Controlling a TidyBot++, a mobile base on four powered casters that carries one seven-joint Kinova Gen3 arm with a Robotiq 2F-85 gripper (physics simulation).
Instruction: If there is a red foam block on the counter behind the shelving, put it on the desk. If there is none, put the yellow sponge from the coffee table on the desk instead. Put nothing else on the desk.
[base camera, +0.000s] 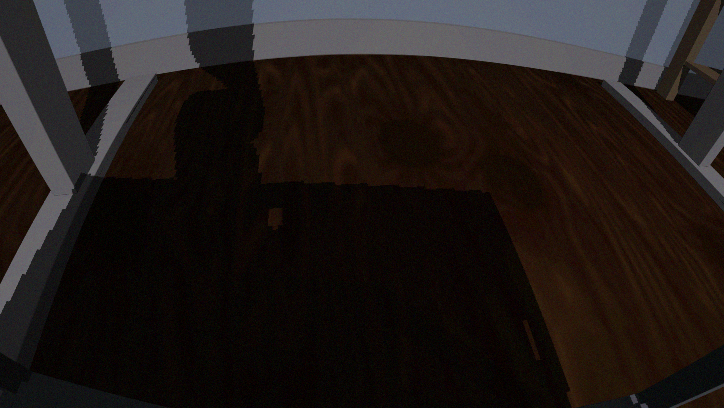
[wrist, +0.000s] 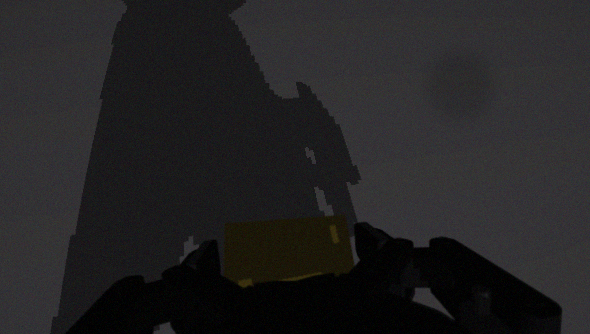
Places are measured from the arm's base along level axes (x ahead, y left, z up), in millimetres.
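Where they show: gripper, fingertip midpoint: (wrist: 288, 246).
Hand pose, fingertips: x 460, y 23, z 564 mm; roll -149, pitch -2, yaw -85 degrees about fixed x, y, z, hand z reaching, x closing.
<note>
After its pixels a point has its place.
The yellow sponge (wrist: 285, 239) {z 599, x 458, y 26 mm} lies on a plain grey surface (wrist: 475, 175) {z 554, x 512, y -133 mm}, which looks like the desk top, at the bottom middle of the wrist view. My gripper (wrist: 288, 246) {z 564, x 460, y 23 mm} is open around it, one finger on each side, with a narrow gap between each fingertip and the sponge. The dark gripper body hides the sponge's near edge. The arm's shadow falls over the sponge and the surface. No red foam block, counter, shelving or coffee table can be made out in either view.
In the base camera view, a pale grey leg (base camera: 45, 101) {z -229, x 448, y 398 mm} stands at the left and another leg (base camera: 706, 126) {z -289, x 632, y -781 mm} at the right, joined to low rails. A wooden post (base camera: 690, 45) {z -197, x 1014, y -1040 mm} stands at the far right. A blue wall (base camera: 354, 9) {z -285, x 933, y 0 mm} with a pale baseboard (base camera: 354, 38) {z -355, x 921, y -4 mm} closes off the dark wood floor (base camera: 405, 101) {z -396, x 710, y -100 mm}.
</note>
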